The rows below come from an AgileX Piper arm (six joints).
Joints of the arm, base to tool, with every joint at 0 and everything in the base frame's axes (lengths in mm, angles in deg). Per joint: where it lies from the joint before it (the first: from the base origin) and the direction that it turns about. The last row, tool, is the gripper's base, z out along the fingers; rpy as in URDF.
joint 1: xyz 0 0 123 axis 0 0 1
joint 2: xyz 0 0 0 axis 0 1 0
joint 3: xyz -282.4 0 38.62 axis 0 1 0
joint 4: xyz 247.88 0 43.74 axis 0.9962 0 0.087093
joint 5: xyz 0 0 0 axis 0 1 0
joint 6: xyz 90.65 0 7.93 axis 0.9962 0 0.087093
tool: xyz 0 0 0 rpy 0 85.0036 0
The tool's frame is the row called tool.
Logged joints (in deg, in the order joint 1, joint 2, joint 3, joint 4, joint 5, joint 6), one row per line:
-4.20 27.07 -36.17 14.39 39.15 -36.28
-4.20 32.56 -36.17 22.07 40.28 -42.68
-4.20 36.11 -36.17 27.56 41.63 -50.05
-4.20 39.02 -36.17 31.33 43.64 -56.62
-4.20 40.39 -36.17 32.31 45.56 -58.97
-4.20 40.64 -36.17 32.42 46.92 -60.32
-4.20 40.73 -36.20 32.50 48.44 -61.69
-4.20 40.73 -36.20 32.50 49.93 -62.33
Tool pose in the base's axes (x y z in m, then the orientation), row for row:
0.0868 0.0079 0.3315 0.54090 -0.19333 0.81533 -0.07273
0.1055 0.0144 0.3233 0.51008 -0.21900 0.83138 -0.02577
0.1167 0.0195 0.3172 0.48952 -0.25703 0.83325 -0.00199
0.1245 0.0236 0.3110 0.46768 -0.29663 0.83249 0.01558
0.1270 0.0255 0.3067 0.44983 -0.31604 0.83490 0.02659
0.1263 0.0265 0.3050 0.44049 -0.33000 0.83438 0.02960
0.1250 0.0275 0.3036 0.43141 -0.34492 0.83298 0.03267
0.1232 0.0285 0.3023 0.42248 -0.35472 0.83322 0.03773
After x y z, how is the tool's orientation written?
As a quaternion, w x y z.
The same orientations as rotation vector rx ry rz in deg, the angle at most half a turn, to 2 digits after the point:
-26.32 111.00 -9.90
-30.21 114.70 -3.56
-35.78 115.99 -0.28
-41.69 117.01 2.19
-44.78 118.29 3.77
-46.95 118.71 4.21
-49.28 119.00 4.67
-50.88 119.52 5.41

